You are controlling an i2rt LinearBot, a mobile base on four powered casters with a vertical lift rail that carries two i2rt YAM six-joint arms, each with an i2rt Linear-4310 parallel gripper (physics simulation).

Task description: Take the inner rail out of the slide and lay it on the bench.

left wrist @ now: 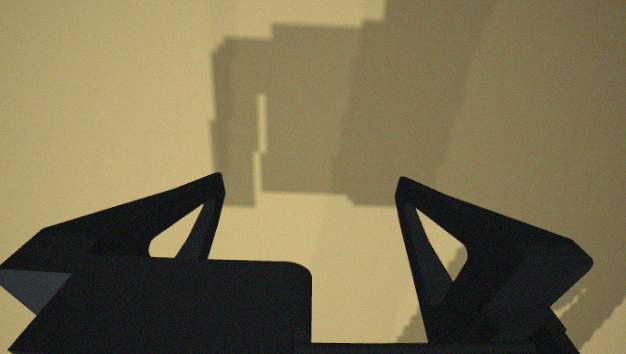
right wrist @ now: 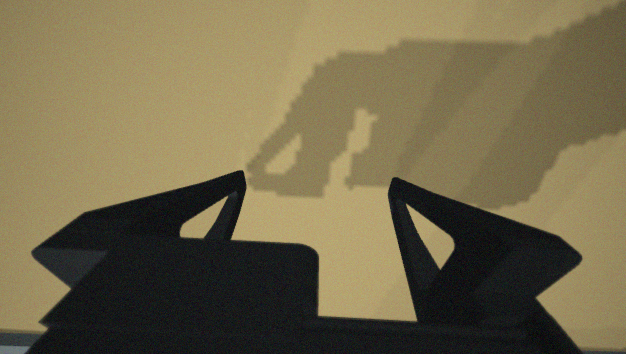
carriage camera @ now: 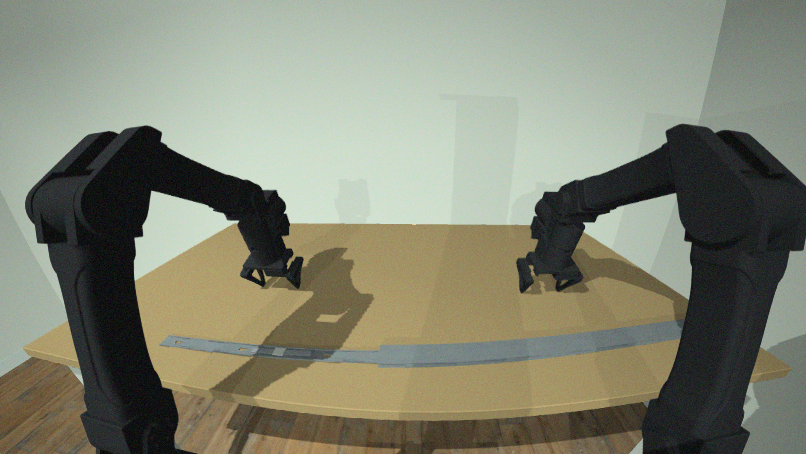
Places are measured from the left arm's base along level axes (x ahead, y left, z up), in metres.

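Pixels of known places: left gripper, fingertip midpoint: [left wrist: 310, 184] [carriage camera: 281, 285]; right gripper, fingertip midpoint: [right wrist: 317, 182] [carriage camera: 539, 290].
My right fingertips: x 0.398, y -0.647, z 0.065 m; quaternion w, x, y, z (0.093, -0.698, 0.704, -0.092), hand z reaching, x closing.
Behind a point stands the place of what it marks.
The slide lies along the bench's front part in the carriage view. Its wide grey outer rail [carriage camera: 485, 350] @(x 0.213, y -0.460, z 0.074 m) runs from the middle to the right, where my right arm hides its end. The narrower inner rail [carriage camera: 217, 345] @(x 0.198, y 0.030, z 0.065 m) sticks out of it to the left, with holes and a small pale piece on it. A bit of grey metal shows at the bottom left corner of the right wrist view. My left gripper [carriage camera: 280, 284] @(x 0.406, y -0.005, z 0.066 m) [left wrist: 310, 184] @(x 0.406, y -0.005, z 0.066 m) is open and empty above the bench, behind the inner rail. My right gripper [carriage camera: 539, 288] @(x 0.398, y -0.647, z 0.065 m) [right wrist: 317, 182] @(x 0.398, y -0.647, z 0.065 m) is open and empty above the bench, behind the outer rail.
The wooden bench [carriage camera: 417, 281] @(x 0.449, y -0.348, z 0.064 m) has its front edge a little in front of the slide, with a plank floor [carriage camera: 39, 406] @(x 0.334, y 1.751, z -0.850 m) below it. A pale wall [carriage camera: 394, 84] @(x 0.896, y -0.269, z 0.599 m) stands behind the bench. Arm shadows fall across the bench top.
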